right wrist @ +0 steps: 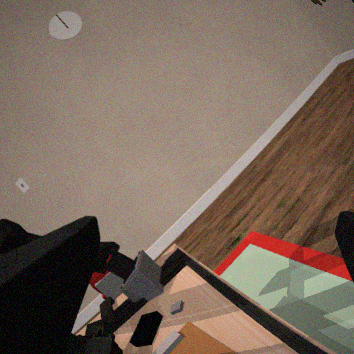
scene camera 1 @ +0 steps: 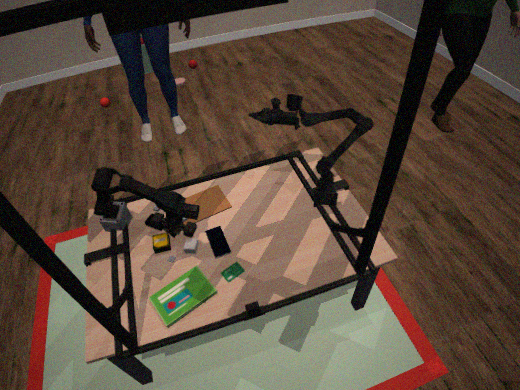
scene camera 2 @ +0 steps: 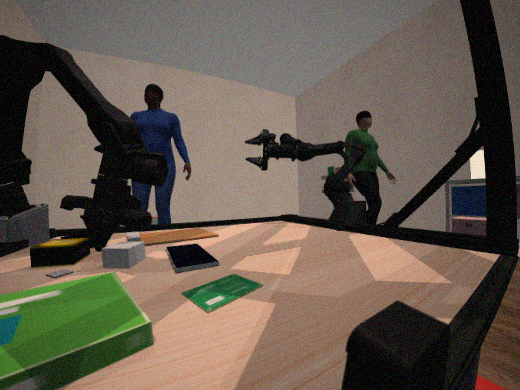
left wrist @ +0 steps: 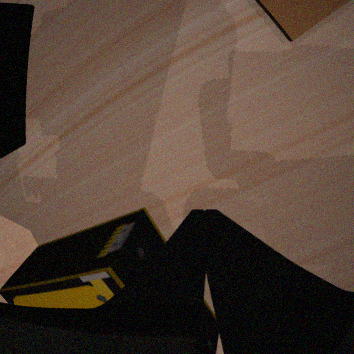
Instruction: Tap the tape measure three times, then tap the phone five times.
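The tape measure (scene camera 1: 161, 241) (scene camera 2: 61, 251) (left wrist: 65, 297), black with a yellow top, lies on the table at the left of both scene views. In the left wrist view it is at the lower left, partly hidden by a finger. My left gripper (scene camera 1: 174, 233) (scene camera 2: 98, 248) (left wrist: 202, 221) is shut and empty, its tips low, close beside the tape measure; whether they touch it I cannot tell. The black phone (scene camera 1: 218, 241) (scene camera 2: 192, 257) lies flat to the right of the tape measure in both scene views. My right gripper (scene camera 1: 251, 115) (scene camera 2: 253, 151) (right wrist: 222, 227) is open and empty, raised high beyond the table's far edge.
A light grey block (scene camera 1: 190, 245) (scene camera 2: 123, 255) stands between tape measure and phone. A brown board (scene camera 1: 216, 200) (scene camera 2: 185, 235) lies behind them. A green card (scene camera 1: 233, 271) (scene camera 2: 222, 291) and a green box (scene camera 1: 202, 286) (scene camera 2: 100, 310) lie nearer the front. A black object (left wrist: 12, 75) shows at the upper left.
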